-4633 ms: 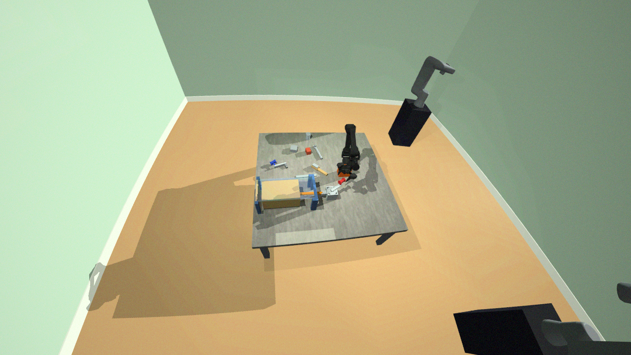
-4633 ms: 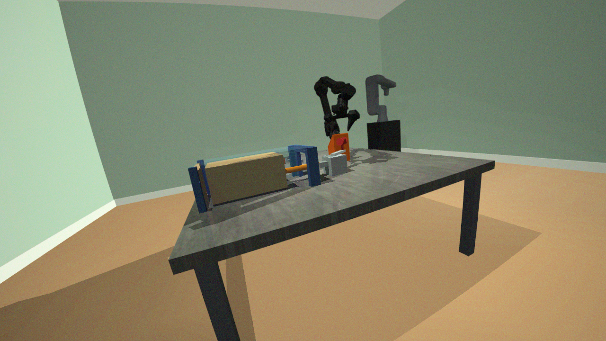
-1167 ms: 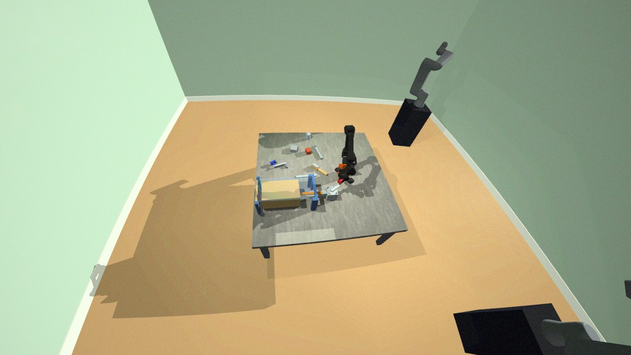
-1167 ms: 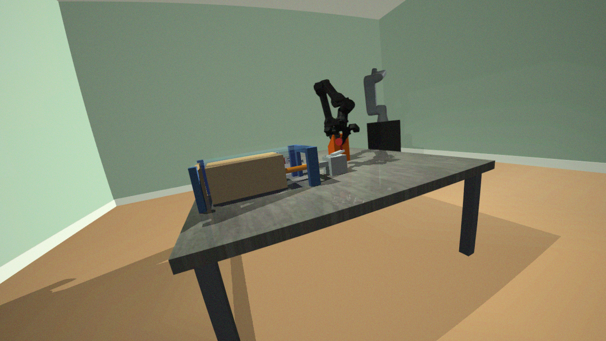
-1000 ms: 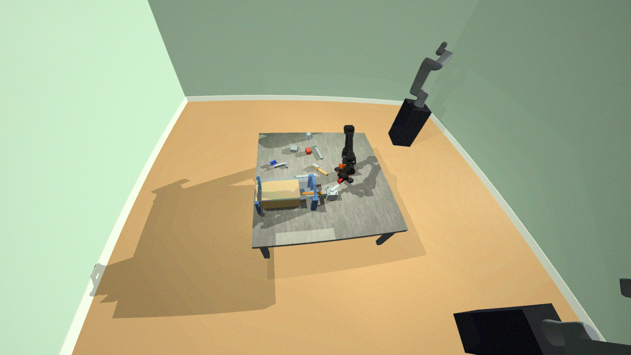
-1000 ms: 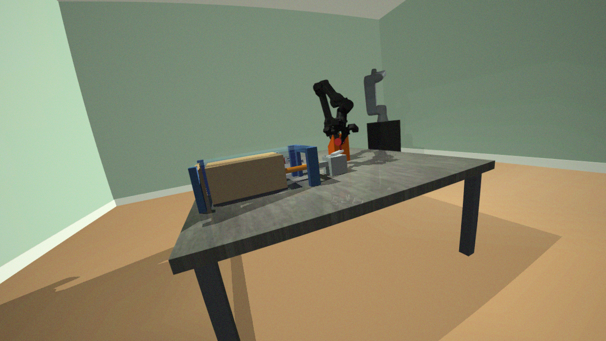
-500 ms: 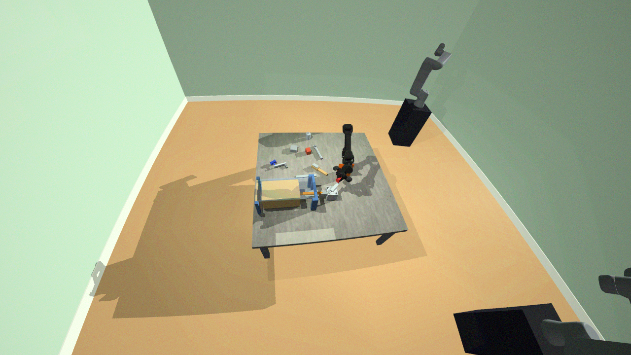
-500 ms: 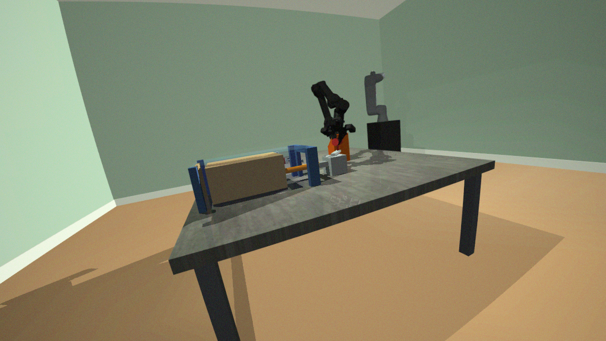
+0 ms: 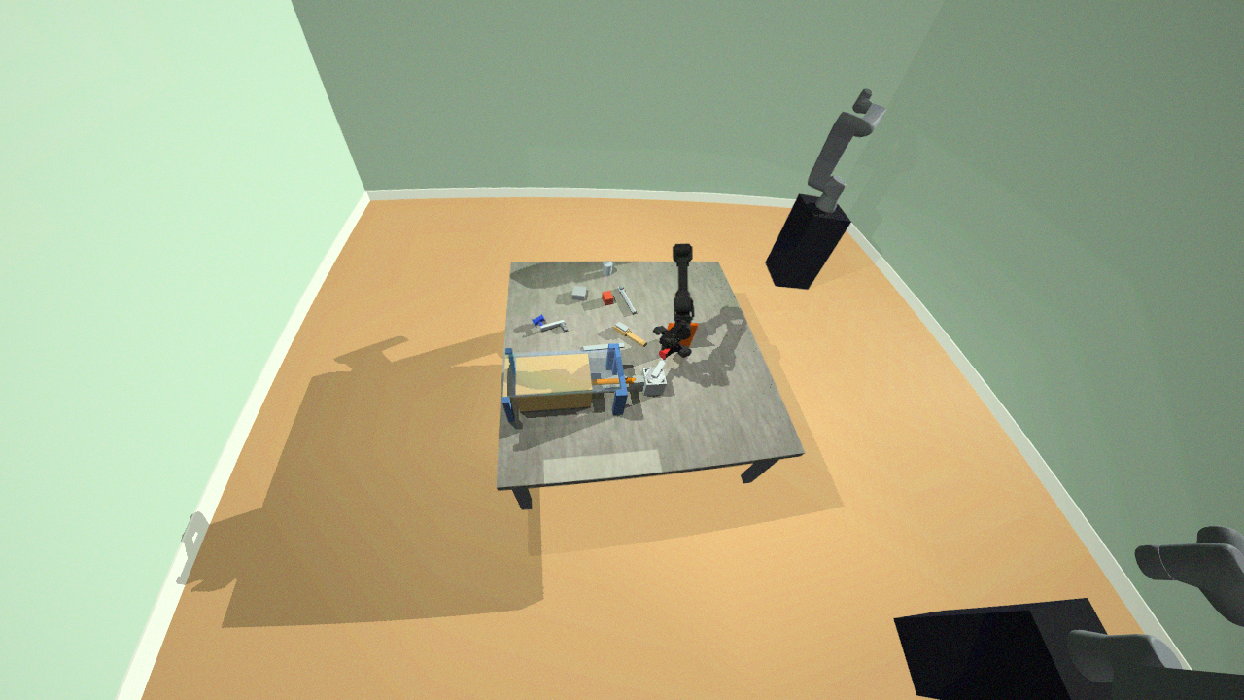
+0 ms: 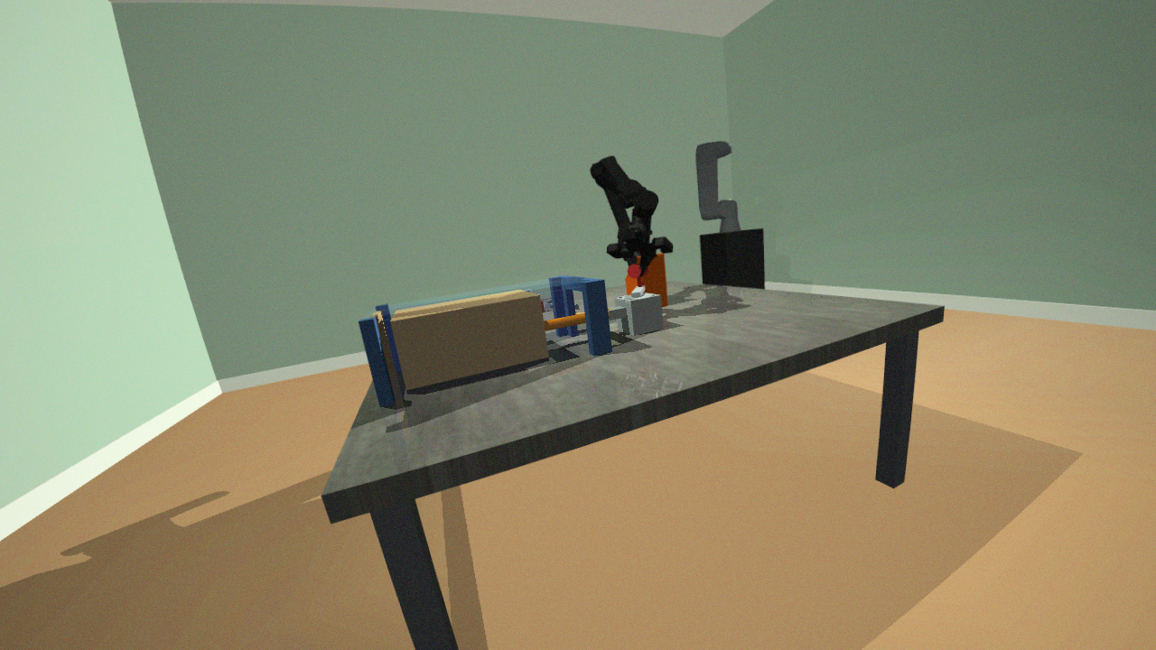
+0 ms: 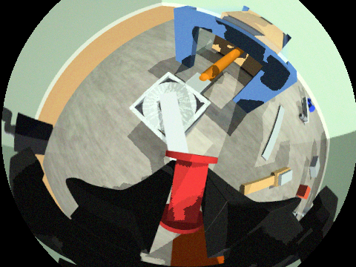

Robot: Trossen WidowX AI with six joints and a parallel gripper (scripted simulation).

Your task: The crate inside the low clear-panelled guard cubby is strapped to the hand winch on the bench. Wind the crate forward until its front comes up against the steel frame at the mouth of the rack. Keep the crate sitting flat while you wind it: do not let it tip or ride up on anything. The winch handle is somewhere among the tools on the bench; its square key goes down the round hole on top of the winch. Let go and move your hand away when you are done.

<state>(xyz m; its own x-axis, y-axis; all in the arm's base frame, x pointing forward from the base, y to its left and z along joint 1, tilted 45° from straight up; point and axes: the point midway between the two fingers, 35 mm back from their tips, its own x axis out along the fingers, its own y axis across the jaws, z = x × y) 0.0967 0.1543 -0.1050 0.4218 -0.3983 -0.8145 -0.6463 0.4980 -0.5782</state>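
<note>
My gripper tip is 2 cm short of the grey winch, 7 cm to the right of it and 10 cm above it. The rest, counted from my gripper tip: tan-handled tool: 13 cm ahead, 22 cm to the right, 11 cm below; red knob: 1 cm behind, 1 cm to the right; grey bar: 26 cm ahead, 14 cm to the right, 13 cm below.
</note>
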